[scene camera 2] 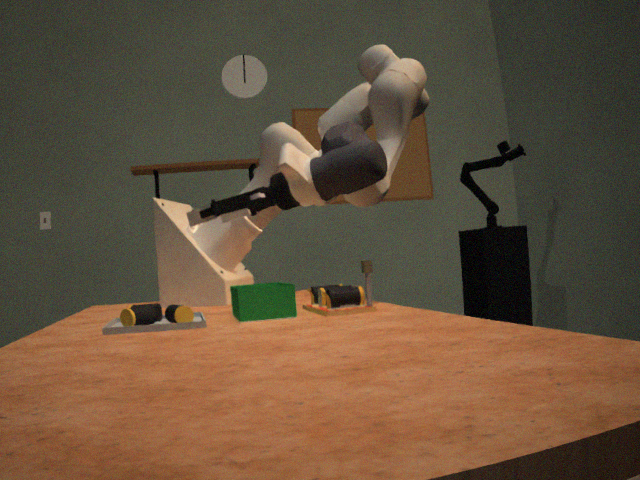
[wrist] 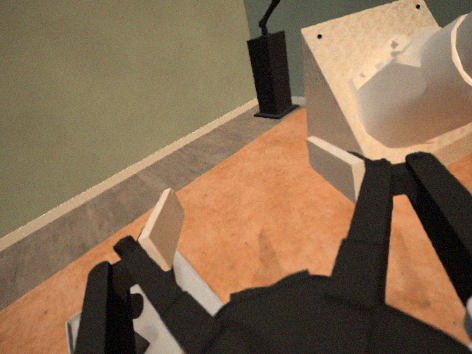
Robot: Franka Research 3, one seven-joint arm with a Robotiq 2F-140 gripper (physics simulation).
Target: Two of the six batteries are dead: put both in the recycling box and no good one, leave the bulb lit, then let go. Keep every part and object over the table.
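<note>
A grey tray (scene camera 2: pixel 155 327) (wrist: pixel 197 284) at the left in the scene view carries a black battery with a yellow end (scene camera 2: pixel 142 314) and another such battery (scene camera 2: pixel 179 313). The green box (scene camera 2: pixel 264 302) stands right of the tray; its inside is hidden. Further right, a holder board (scene camera 2: pixel 341 311) carries black and yellow batteries (scene camera 2: pixel 345 296) side by side; their exact number is unclear. The bulb (scene camera 2: pixel 366 266) tops a post there; whether it is lit, I cannot tell. My gripper (scene camera 2: pixel 206 214) (wrist: pixel 242 177) is open and empty, high above the table and tilted sideways.
The robot's pale slanted base (scene camera 2: pixel 191 258) (wrist: pixel 330 95) stands at the table's far side. A black pedestal (scene camera 2: pixel 495 273) (wrist: pixel 270 72) with a small black arm stands beyond the table (scene camera 2: pixel 330 392) (wrist: pixel 225 215). A wooden rail (scene camera 2: pixel 196 166) is behind the base.
</note>
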